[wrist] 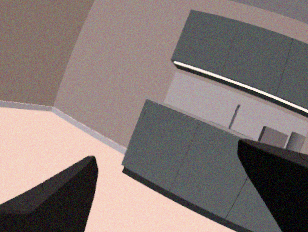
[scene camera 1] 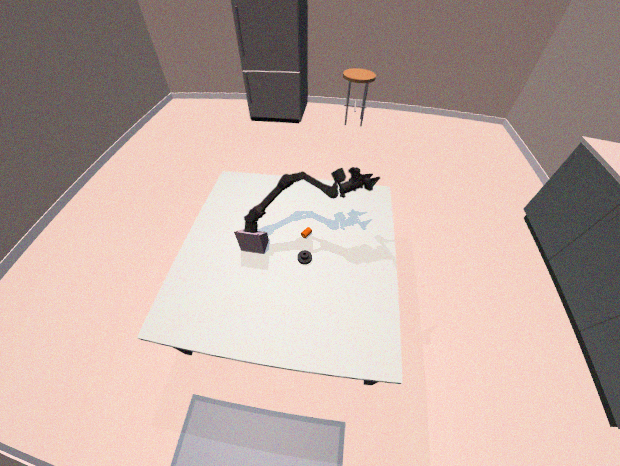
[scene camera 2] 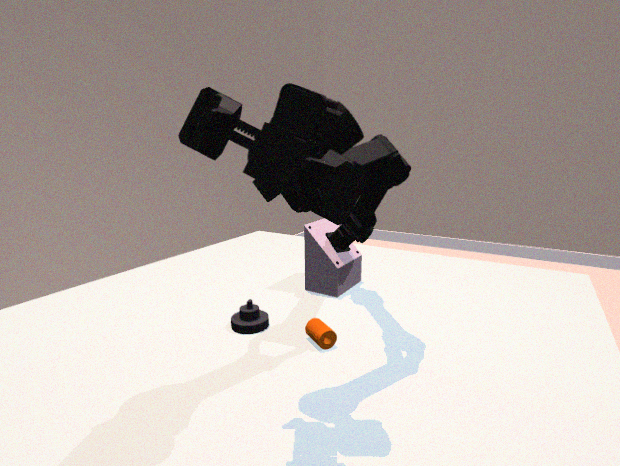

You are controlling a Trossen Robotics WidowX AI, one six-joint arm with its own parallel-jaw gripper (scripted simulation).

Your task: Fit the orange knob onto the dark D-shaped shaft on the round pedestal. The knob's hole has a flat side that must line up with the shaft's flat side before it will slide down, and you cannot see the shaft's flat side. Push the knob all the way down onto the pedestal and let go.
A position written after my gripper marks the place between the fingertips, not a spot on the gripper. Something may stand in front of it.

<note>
My gripper (scene camera 2: pixel 257 139) is open and holds nothing. Further things: a dark round pedestal (scene camera 2: pixel 249 319).
My gripper is seen too in the wrist view (wrist: pixel 168 156).
</note>
